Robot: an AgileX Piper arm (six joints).
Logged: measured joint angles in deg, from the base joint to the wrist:
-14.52, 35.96, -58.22, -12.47, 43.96, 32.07
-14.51, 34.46, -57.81, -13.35, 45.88, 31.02
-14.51, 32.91, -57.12, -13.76, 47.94, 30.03
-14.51, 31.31, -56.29, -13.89, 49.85, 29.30
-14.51, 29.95, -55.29, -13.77, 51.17, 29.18
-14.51, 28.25, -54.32, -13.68, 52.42, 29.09
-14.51, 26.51, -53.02, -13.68, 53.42, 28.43
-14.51, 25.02, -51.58, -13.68, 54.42, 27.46
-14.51, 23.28, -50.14, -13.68, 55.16, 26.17
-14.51, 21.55, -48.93, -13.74, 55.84, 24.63
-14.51, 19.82, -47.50, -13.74, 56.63, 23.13
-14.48, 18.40, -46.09, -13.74, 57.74, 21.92
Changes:
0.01, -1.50, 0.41, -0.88, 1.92, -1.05
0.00, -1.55, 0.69, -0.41, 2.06, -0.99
0.00, -1.60, 0.83, -0.13, 1.91, -0.73
0.00, -1.36, 1.00, 0.12, 1.32, -0.12
0.00, -1.70, 0.97, 0.09, 1.25, -0.09
0.00, -1.74, 1.30, 0.00, 1.00, -0.66
0.00, -1.49, 1.44, 0.00, 1.00, -0.97
0.00, -1.74, 1.44, 0.00, 0.74, -1.29
0.00, -1.73, 1.21, -0.06, 0.68, -1.54
0.00, -1.73, 1.43, 0.00, 0.79, -1.50
0.03, -1.42, 1.41, 0.00, 1.11, -1.21

